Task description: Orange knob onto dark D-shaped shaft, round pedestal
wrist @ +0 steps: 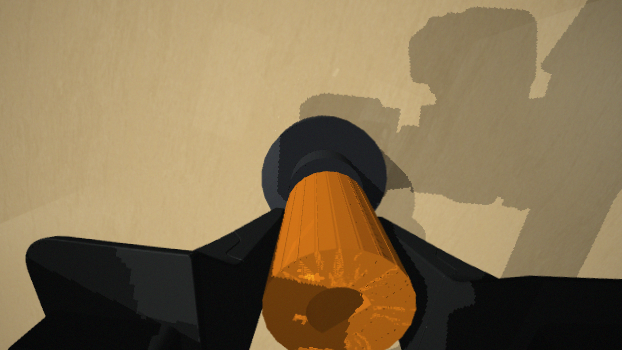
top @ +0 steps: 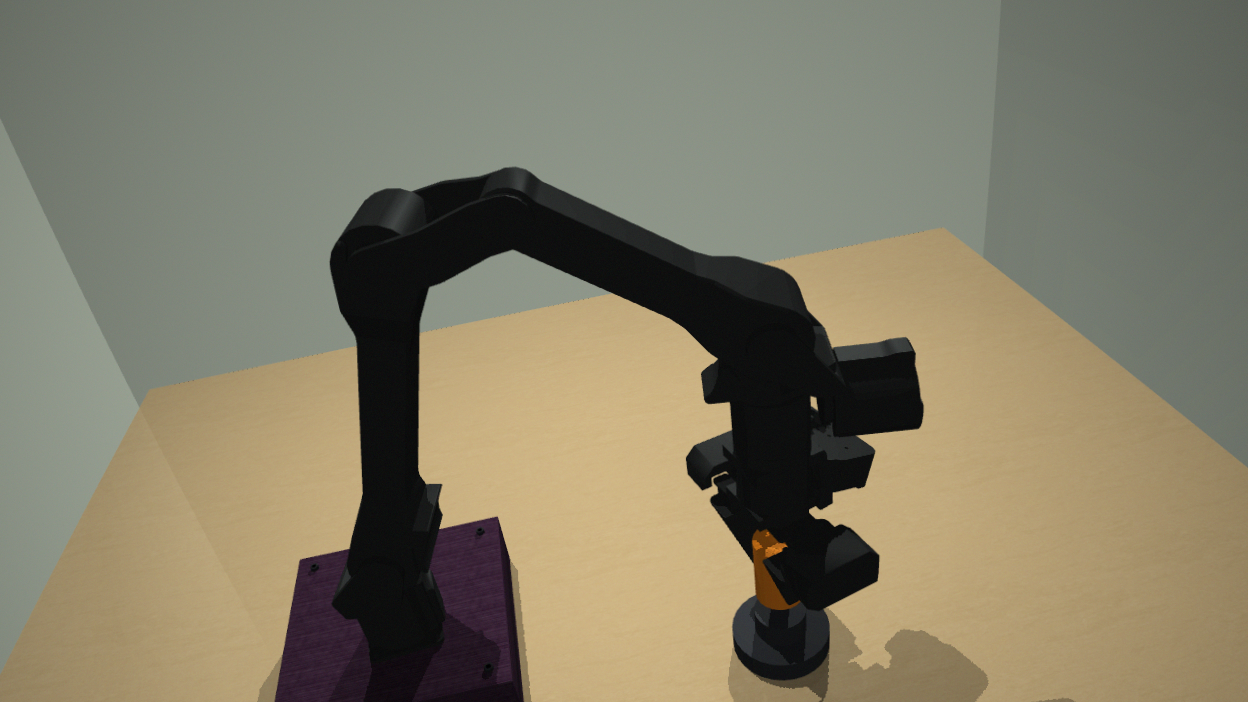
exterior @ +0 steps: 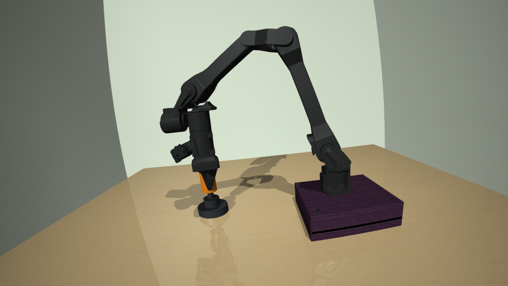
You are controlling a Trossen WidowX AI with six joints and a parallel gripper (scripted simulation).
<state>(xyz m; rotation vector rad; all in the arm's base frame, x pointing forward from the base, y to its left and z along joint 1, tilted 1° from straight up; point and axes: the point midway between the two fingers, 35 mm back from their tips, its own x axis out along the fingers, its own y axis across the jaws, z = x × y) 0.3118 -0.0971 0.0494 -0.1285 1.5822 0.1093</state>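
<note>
Right now the orange knob is 2 cm above my gripper tip. From my gripper tip the other things lie so: round pedestal 4 cm below.
</note>
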